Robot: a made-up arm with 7 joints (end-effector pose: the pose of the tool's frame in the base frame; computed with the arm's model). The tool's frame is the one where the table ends. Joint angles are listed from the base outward.
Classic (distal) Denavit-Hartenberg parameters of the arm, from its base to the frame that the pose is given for. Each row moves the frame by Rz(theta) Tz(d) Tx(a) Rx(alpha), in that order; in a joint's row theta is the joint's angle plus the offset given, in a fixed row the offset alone. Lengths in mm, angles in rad.
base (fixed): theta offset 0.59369; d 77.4; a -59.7; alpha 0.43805
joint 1: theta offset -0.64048; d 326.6; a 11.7; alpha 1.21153
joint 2: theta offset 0.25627; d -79; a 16.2; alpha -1.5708
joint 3: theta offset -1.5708; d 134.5; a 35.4; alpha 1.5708
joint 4: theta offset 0; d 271.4; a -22.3; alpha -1.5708
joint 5: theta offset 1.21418; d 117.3; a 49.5; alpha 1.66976
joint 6: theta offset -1.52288; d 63.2; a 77; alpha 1.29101
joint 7: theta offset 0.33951; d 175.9; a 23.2; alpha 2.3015
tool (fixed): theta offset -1.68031; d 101.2; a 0; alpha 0
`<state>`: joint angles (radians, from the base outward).
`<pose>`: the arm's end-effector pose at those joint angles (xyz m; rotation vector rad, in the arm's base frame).
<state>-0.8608 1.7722 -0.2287 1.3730 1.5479 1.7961 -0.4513</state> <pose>0.1202 -0.1191 0.1605 -2.2873 -2.0218 -0.7152</pose>
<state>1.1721 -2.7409 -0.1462 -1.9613 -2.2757 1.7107 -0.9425</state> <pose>0.0889 0.1913 0.5936 1.7710 -0.3915 0.1984</pose>
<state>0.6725 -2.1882 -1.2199 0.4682 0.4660 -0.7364 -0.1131</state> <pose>-0.0061 0.3660 0.4417 1.6867 -1.1563 -0.6463</pose>
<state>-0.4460 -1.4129 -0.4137 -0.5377 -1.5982 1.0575 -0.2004</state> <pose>0.1623 -0.0047 0.6453 1.5109 -0.9615 0.3606</pose>
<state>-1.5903 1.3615 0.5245 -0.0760 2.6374 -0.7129 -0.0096</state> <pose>-0.0735 0.0676 0.4203 2.1358 0.3691 -1.9651</pose>
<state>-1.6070 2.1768 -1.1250 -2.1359 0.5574 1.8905 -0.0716</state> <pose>0.0116 -0.0707 0.1890 2.0550 -1.2905 -0.8484</pose>
